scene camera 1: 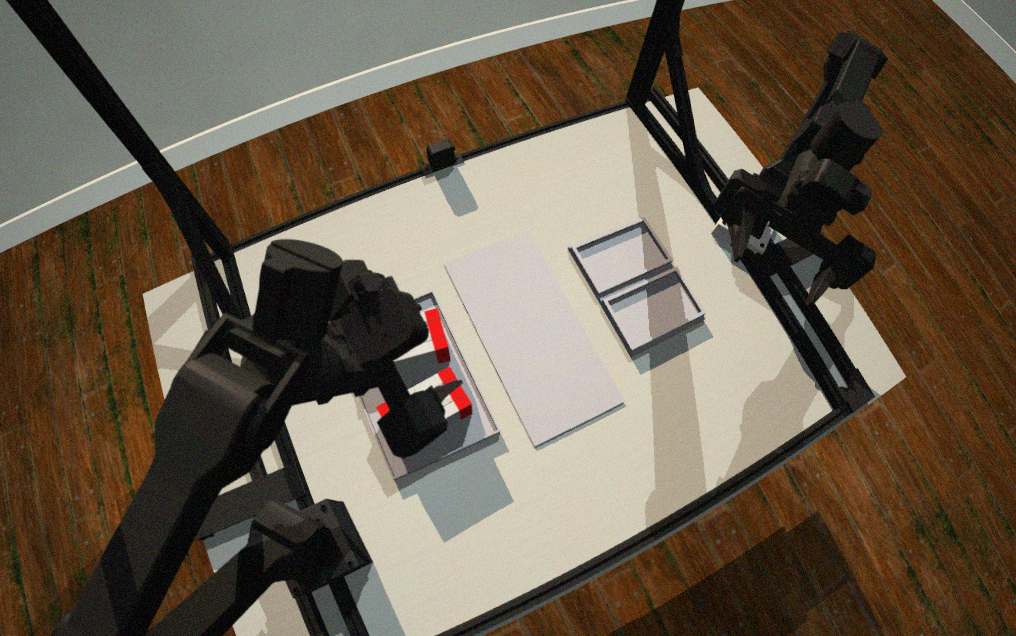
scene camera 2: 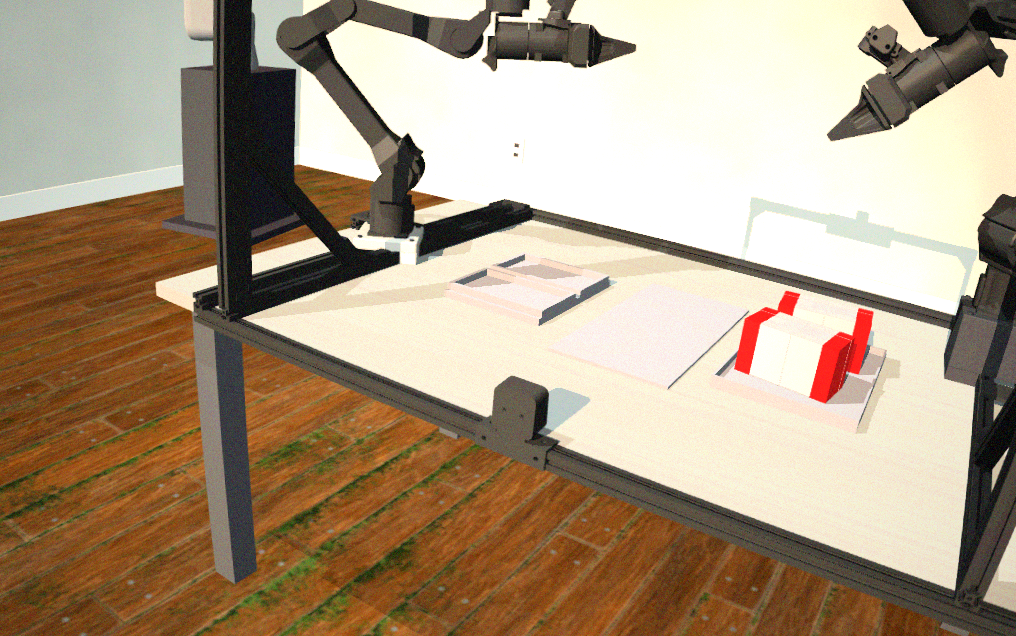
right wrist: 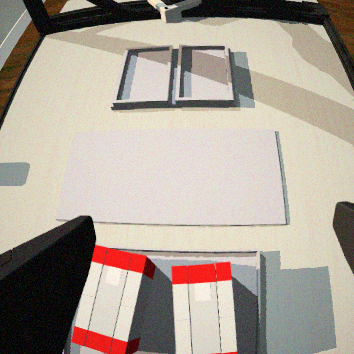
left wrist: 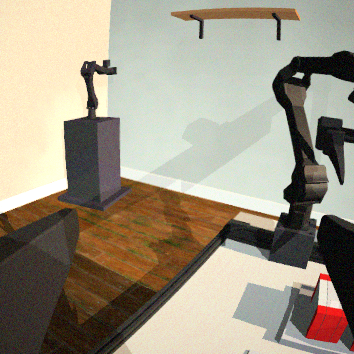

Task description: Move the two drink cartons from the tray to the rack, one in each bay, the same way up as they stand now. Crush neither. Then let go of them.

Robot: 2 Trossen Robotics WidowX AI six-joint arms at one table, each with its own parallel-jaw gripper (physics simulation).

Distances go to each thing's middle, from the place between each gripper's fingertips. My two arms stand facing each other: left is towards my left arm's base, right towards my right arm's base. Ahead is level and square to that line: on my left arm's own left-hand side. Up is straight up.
My left gripper is now 36 cm above the flat mat (scene camera 1: 556, 380), 20 cm past it and 13 cm to the left of it. Also, from my left hand: grey tray (scene camera 1: 480, 425): 35 cm below, 33 cm to the right, 24 cm behind.
I see the grey tray 70 mm behind my right hand, 20 mm to the right of it and 280 mm below it. The rest, counted from my right hand: flat mat (20 mm behind, 180 mm to the left, 290 mm below).
